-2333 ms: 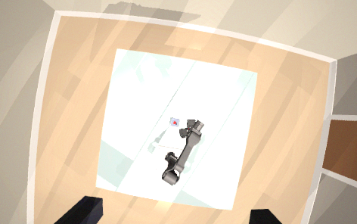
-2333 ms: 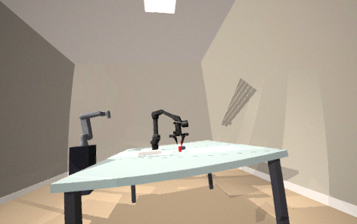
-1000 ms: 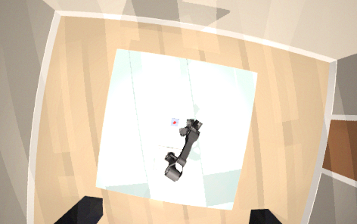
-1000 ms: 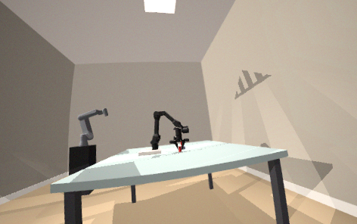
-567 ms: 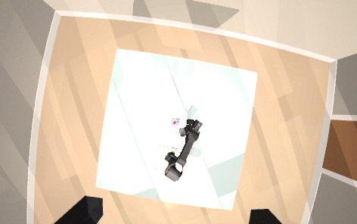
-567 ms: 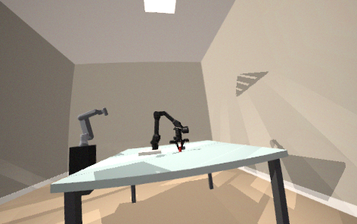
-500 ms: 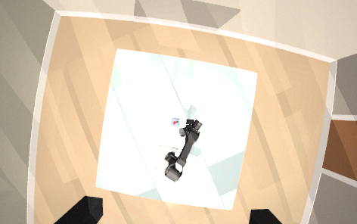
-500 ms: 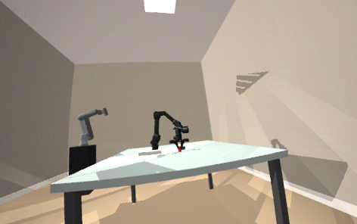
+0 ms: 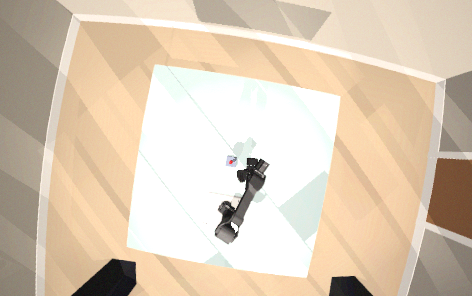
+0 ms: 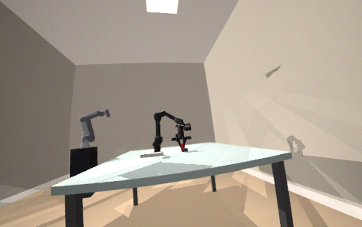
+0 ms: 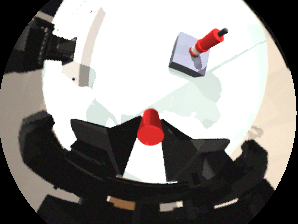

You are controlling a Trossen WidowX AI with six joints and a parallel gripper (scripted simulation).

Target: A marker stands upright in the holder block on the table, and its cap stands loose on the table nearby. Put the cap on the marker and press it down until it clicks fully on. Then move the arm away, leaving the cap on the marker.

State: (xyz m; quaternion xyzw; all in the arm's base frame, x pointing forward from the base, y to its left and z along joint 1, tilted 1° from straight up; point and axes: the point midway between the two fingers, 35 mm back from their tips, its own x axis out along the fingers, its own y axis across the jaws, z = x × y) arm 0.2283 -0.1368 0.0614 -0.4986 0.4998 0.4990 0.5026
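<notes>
Now: gripper tip 120 mm to the right of the red marker, 60 mm short of it and 20 mm below it. Also, from my gripper tip: red cap: 10 mm above; then holder block: 120 mm to the left, 60 mm ahead, 40 mm below.
</notes>
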